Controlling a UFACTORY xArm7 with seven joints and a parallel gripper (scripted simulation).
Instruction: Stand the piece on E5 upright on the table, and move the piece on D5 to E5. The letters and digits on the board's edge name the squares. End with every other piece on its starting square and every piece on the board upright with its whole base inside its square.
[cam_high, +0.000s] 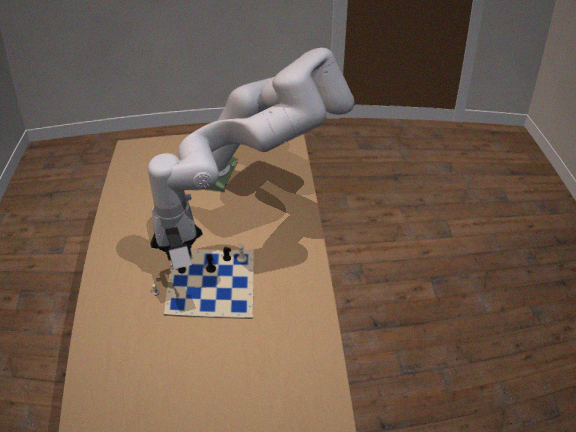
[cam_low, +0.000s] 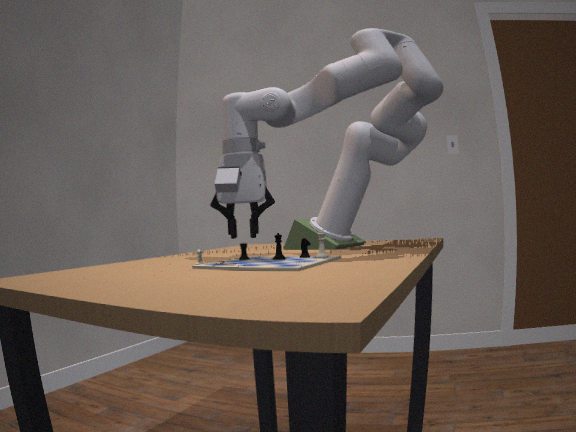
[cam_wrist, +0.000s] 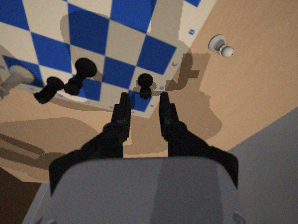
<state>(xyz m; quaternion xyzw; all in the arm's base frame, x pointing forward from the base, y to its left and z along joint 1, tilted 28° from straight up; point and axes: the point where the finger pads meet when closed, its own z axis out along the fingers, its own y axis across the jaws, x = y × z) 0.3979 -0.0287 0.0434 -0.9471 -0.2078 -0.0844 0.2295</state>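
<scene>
Now: the black pawn 5 cm below my hand. Also, from my hand: chessboard (8 cm to the left, 7 cm below, 3 cm ahead); then white pawn (8 cm ahead, 6 cm to the right, 6 cm below); then black knight (11 cm to the left, 6 cm behind, 5 cm below).
</scene>
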